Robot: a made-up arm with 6 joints.
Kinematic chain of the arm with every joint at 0, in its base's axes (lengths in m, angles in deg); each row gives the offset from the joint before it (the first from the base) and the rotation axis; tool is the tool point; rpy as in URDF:
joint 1: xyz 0 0 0.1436 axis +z
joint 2: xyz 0 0 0 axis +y
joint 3: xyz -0.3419 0 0.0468 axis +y
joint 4: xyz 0.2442 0 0.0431 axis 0.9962 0 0.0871
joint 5: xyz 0 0 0 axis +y
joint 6: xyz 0.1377 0 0.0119 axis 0.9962 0 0.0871
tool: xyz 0 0 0 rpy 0 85 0
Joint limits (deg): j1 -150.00..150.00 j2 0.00..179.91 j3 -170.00..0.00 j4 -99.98..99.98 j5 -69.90..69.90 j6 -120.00..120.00
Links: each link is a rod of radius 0.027 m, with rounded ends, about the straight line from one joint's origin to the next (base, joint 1, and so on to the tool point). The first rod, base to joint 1, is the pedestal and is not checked.
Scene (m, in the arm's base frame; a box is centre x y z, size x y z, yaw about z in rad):
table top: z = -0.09
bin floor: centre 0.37 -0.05 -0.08 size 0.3 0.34 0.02 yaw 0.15
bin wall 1: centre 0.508 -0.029 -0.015 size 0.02 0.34 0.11 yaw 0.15
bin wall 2: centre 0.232 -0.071 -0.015 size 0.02 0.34 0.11 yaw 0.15
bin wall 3: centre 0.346 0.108 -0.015 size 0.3 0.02 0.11 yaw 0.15
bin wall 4: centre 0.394 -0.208 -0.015 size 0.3 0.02 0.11 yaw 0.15
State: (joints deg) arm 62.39 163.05 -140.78 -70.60 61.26 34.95
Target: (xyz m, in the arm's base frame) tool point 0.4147 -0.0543 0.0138
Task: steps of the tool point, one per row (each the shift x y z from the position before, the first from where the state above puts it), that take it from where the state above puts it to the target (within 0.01 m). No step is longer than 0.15 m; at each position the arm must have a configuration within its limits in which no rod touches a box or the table.
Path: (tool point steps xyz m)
1: 0.0718 -0.1065 0.0152
2: 0.0388 -0.1204 0.0157
3: 0.0031 -0.1235 0.0155
4: -0.0319 -0.1156 0.0150
5: -0.0625 -0.0974 0.0138
6: 0.0068 0.0009 -0.0737
7: -0.0068 -0.0009 -0.0754

